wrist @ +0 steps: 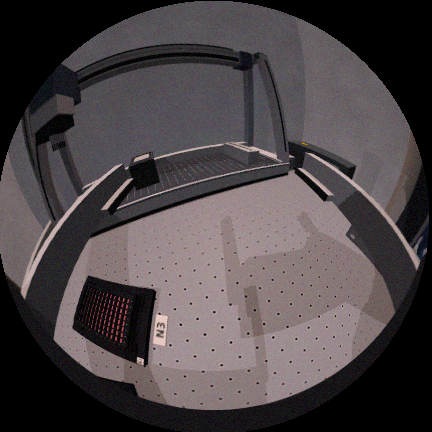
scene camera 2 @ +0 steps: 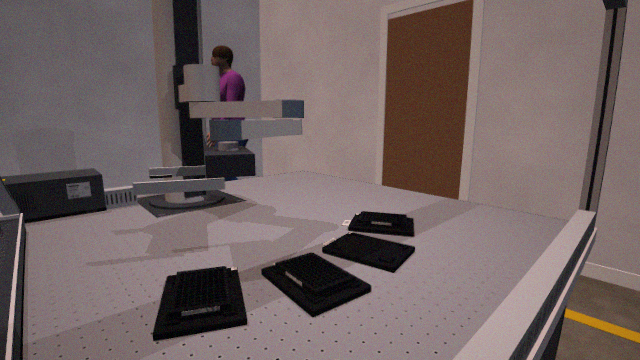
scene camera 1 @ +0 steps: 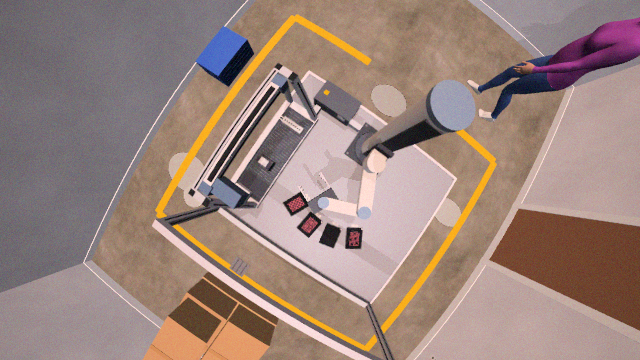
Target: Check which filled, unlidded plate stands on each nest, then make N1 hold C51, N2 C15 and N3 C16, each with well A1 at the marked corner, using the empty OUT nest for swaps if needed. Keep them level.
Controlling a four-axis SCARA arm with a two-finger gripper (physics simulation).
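Where they show: gripper, fingertip midpoint: [wrist: 215,159] [scene camera 2: 142,179] [scene camera 1: 309,179]; arm's base, link origin: [scene camera 2: 188,203].
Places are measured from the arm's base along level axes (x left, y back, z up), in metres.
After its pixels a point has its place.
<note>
My gripper [scene camera 1: 313,186] {y -0.448, x -0.247, z 0.180 m} [scene camera 2: 142,179] {y -0.448, x -0.247, z 0.180 m} [wrist: 215,159] {y -0.448, x -0.247, z 0.180 m} is open and empty, level above the deck, beside the N3 nest. In the wrist view a plate with red-filled wells [wrist: 106,312] {y -0.645, x -0.225, z 0.033 m} sits on the nest beside the N3 label [wrist: 160,330] {y -0.568, x -0.186, z 0.015 m}; a small white corner mark [wrist: 140,360] {y -0.608, x -0.147, z 0.025 m} shows there. It is the leftmost plate [scene camera 1: 295,203] {y -0.656, x -0.234, z 0.034 m} [scene camera 2: 201,290] {y -0.669, x -0.232, z 0.039 m} in the scene views. A second filled plate [scene camera 1: 310,224] {y -0.721, x -0.056, z 0.038 m} [scene camera 2: 315,272] {y -0.740, x -0.062, z 0.038 m} stands beside it. Then comes a bare black nest [scene camera 1: 330,235] {y -0.709, x 0.116, z 0.025 m} [scene camera 2: 367,249] {y -0.718, x 0.106, z 0.025 m}, then a third filled plate [scene camera 1: 354,238] {y -0.625, x 0.277, z 0.038 m} [scene camera 2: 381,219] {y -0.639, x 0.263, z 0.038 m}. Plate labels are too blurred to read.
A gantry machine [scene camera 1: 230,191] {y -0.713, x -0.525, z 0.501 m} [wrist: 200,192] {y -0.401, x -0.450, z 0.029 m} stands along the deck's left side, with a small block [scene camera 1: 265,162] {y -0.526, x -0.561, z 0.133 m} [wrist: 144,169] {y -0.525, x -0.515, z 0.109 m} on its bed. A dark box [scene camera 1: 337,102] {y 0.103, x -0.395, z 0.128 m} [scene camera 2: 55,194] {y 0.035, x -0.373, z 0.084 m} is near the arm's base. A person [scene camera 1: 580,62] [scene camera 2: 231,85] stands behind the arm.
</note>
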